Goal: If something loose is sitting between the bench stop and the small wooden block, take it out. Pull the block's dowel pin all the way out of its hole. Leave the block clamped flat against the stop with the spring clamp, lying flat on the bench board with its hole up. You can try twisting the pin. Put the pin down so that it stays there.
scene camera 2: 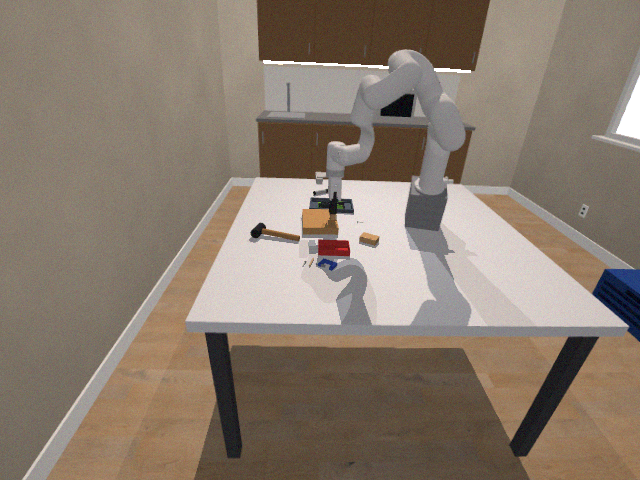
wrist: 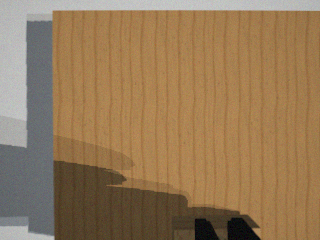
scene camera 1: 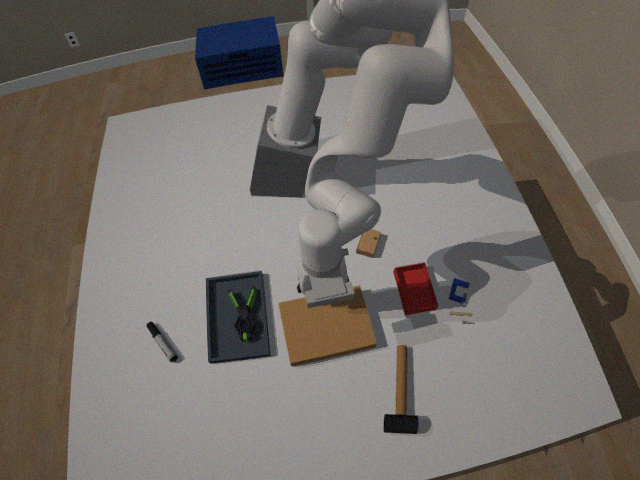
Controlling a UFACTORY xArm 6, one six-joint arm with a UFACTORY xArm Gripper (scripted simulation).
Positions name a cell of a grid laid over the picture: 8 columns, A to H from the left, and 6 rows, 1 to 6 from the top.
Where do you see a bench stop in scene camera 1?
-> At D5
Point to a hammer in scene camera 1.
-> F6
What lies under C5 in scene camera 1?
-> A grey tray.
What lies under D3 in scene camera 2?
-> A bench stop.
